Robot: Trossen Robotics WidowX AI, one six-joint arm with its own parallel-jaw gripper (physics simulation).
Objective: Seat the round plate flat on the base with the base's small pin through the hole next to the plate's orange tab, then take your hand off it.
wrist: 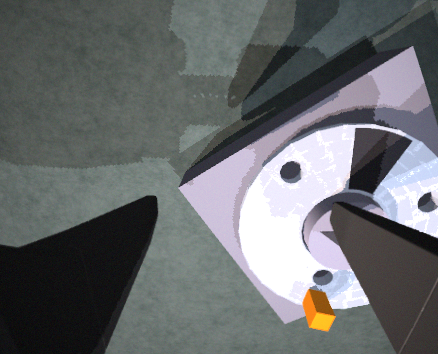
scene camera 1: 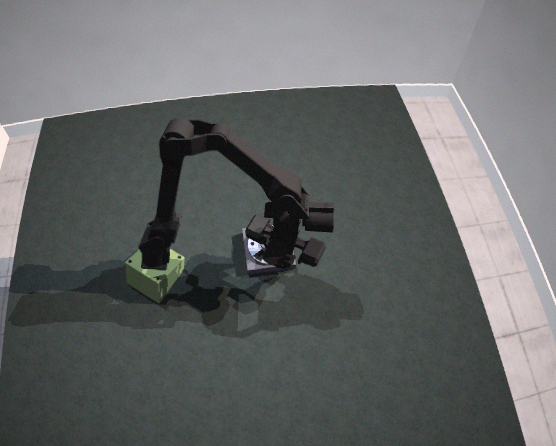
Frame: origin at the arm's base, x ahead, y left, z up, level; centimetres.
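Seen in the pictures: gripper, between the fingertips: (wrist: pixel 244 208); arm's base, origin of its link: (scene camera 1: pixel 154 259).
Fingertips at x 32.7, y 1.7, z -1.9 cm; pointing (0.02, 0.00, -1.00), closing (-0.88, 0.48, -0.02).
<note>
Offsets run from my fingertips to a thing's top centre. "spot": to the spot under its first point. Level surfaces: height alone.
The round white plate @(dx -3.9, dy +3.7, dz +1.2 cm) (scene camera 1: pixel 253 248) (wrist: pixel 270 215) lies over the square pale base @(spot: dx -6.9, dy -2.9, dz -3.5 cm) (scene camera 1: pixel 257 273) (wrist: pixel 212 197). It has a dark wedge, a large centre hole and smaller holes. Its orange tab @(dx -1.0, dy +7.3, dz +1.2 cm) (wrist: pixel 318 310) points to the lower edge of the wrist view, beside a small grey hole @(spot: dx -2.0, dy +6.8, dz -1.1 cm) (wrist: pixel 322 277). I cannot make out the pin in that hole, nor tell whether the plate sits flat. My gripper (scene camera 1: pixel 275 259) (wrist: pixel 244 208) is open and empty. In the wrist view its right finger overlaps the plate's centre hole and right part, and its left finger is left of the base. The arm hides the tab in the scene view.
A green block (scene camera 1: pixel 143 284) stands under the arm's foot, left of the base. The dark green mat @(dz -4.2 cm) (scene camera 1: pixel 350 375) (wrist: pixel 90 120) lies under everything, with the arm's shadows across it. Pale tiles (scene camera 1: pixel 505 295) and grey walls (scene camera 1: pixel 225 45) border it.
</note>
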